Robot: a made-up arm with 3 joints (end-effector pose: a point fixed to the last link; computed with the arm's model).
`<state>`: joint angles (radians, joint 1 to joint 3).
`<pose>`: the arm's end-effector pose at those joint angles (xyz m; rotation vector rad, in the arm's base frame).
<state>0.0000 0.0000 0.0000</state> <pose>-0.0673 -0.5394 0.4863 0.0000 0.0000 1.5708</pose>
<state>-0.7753 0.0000 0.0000</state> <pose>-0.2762 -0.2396 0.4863 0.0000 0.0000 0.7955</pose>
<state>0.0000 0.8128 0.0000</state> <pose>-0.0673 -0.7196 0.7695 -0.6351 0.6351 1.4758</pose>
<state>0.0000 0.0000 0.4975</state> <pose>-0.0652 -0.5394 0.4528 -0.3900 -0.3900 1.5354</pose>
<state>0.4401 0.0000 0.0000</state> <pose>0.1306 -0.6127 0.4863 0.0000 0.0000 2.0109</pose>
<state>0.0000 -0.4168 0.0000</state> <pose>-0.0673 -0.3769 0.4196 0.3269 -0.3269 1.5460</pose>
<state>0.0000 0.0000 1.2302</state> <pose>-0.0346 -0.5394 0.4149 -0.9547 -0.9547 1.3513</pose>
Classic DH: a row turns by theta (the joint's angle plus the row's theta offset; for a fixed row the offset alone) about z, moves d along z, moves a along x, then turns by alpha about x. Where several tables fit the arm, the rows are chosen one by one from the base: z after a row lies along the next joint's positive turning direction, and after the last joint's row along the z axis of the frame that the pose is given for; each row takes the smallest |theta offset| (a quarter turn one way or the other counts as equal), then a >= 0, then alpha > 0; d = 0 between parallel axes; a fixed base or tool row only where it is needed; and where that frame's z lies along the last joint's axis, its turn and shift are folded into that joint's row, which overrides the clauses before.
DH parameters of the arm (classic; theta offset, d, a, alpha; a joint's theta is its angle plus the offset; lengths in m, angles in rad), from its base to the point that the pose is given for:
base (fixed): -0.6001 0 0.2368 0
joint 1: -0.9707 0.8372 0.1668 1.5708
joint 2: -1.5708 0.1958 0.3635 -1.5708
joint 3: -1.5708 0.2389 0.0669 1.5708
tool (fixed): -1.5708 0.0126 0 0

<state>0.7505 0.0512 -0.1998</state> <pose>0.2944 -0.6194 0.5120 0.0415 0.2571 2.3061</pose>
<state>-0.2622 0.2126 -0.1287</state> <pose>-0.1787 -0.5226 0.5529 -0.0295 0.2645 1.2878</pose>
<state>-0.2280 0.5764 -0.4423</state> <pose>-0.1718 -0.6064 0.6962 -0.0170 0.7544 1.1558</pose>
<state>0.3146 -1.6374 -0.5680</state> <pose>-0.0891 -0.0525 0.6199 1.8801 -0.7109 1.8004</pose>
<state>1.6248 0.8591 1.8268</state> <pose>0.8543 -0.2894 0.7363 0.6102 1.8862 -1.4192</pose>
